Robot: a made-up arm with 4 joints.
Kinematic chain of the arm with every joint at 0, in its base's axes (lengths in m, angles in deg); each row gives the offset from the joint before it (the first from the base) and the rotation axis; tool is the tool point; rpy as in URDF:
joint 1: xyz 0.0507 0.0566 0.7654 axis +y
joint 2: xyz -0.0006 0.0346 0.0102 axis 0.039 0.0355 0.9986
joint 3: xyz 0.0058 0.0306 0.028 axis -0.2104 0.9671 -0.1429
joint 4: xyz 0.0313 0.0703 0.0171 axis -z
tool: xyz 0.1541 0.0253 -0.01 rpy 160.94 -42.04 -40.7
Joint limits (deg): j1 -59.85..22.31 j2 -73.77..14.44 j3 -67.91..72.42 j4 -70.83..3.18
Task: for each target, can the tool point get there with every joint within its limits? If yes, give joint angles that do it. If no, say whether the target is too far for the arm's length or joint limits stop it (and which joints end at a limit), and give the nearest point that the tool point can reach.
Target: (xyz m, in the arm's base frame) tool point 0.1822 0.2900 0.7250
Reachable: yes | joints -10.96 3.44 36.56 -35.20
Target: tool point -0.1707 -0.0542 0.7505
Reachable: no: joint limits stop it (at a limit: joint 1, joint 2, joint 4) | nearest point -0.0560 0.0447 0.9893 | short by 0.283 m
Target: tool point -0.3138 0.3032 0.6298
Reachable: no: too far | nearest point -0.1055 0.3173 0.7514 | short by 0.242 m
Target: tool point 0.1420 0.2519 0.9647
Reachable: yes | joints -44.22 -38.18 -18.37 -63.88
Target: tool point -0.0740 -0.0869 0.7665
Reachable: no: joint limits stop it (at a limit: joint 1, joint 2, joint 4) | nearest point 0.0516 -0.0461 0.9587 | short by 0.233 m
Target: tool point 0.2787 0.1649 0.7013
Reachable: yes | joints 1.05 -46.44 41.05 -50.98
